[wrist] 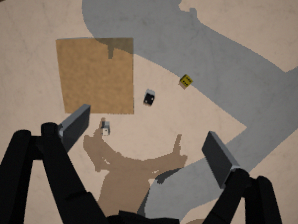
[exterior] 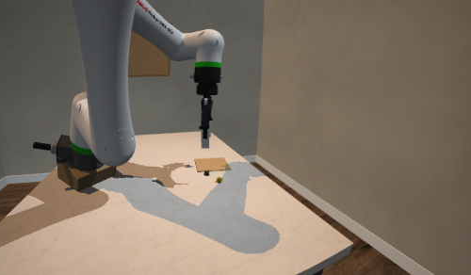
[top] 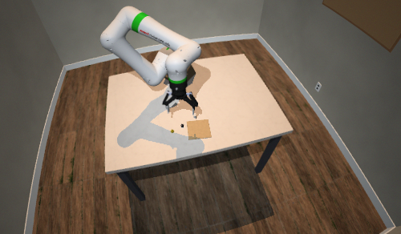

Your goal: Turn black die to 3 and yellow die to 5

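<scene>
Now: the black die 14 cm below my hand. Also, from my hand: tan mat (6 cm ahead, 9 cm to the left, 14 cm below); white die (4 cm behind, 10 cm to the left, 14 cm below); yellow die (2 cm ahead, 7 cm to the right, 14 cm below).
</scene>
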